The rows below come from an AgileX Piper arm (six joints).
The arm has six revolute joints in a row. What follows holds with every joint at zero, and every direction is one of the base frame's.
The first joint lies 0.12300 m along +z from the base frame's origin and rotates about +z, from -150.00 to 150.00 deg.
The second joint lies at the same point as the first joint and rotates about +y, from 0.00 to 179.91 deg.
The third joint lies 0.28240 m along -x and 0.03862 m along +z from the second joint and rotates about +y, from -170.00 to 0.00 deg.
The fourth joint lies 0.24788 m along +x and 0.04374 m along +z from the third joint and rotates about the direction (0.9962, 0, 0.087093), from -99.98 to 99.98 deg.
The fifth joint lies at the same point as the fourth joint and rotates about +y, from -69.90 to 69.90 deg.
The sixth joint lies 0.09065 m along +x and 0.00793 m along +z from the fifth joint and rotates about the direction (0.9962, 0, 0.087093), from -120.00 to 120.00 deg.
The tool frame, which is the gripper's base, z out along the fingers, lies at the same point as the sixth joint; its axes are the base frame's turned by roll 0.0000, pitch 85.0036 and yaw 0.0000 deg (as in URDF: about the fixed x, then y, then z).
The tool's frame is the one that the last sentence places.
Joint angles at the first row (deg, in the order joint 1, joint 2, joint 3, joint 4, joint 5, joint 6):
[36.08, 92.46, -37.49, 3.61, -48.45, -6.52]
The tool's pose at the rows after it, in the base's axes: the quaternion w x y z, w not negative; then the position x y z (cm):
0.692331 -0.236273 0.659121 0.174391 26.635 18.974 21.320
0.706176 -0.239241 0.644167 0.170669 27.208 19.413 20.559
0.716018 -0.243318 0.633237 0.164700 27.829 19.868 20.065
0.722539 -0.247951 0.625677 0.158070 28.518 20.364 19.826
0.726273 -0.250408 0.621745 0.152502 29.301 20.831 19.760
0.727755 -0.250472 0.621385 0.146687 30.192 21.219 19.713
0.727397 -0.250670 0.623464 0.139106 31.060 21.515 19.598
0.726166 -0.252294 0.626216 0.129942 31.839 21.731 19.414
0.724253 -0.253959 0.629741 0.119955 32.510 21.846 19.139
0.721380 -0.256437 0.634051 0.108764 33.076 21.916 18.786
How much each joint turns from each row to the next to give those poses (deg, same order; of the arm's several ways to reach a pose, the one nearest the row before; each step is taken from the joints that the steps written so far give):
[0.00, 3.74, -0.33, -0.88, -6.08, -0.69]
[0.01, 3.16, -0.82, -0.25, -4.41, -0.97]
[-0.01, 2.51, -1.35, -0.08, -2.54, -1.20]
[0.00, 1.94, -1.81, -0.02, -0.95, -1.20]
[-0.13, 1.54, -2.14, 0.05, 0.17, -0.85]
[-0.28, 1.45, -2.31, 0.20, 0.80, -0.62]
[-0.34, 1.36, -2.15, 0.35, 1.09, -0.76]
[-0.33, 1.26, -1.86, 0.39, 1.08, -0.97]
[-0.34, 1.16, -1.47, 0.49, 0.91, -1.06]
[-0.26, 1.08, -1.18, 0.64, 0.85, -1.27]

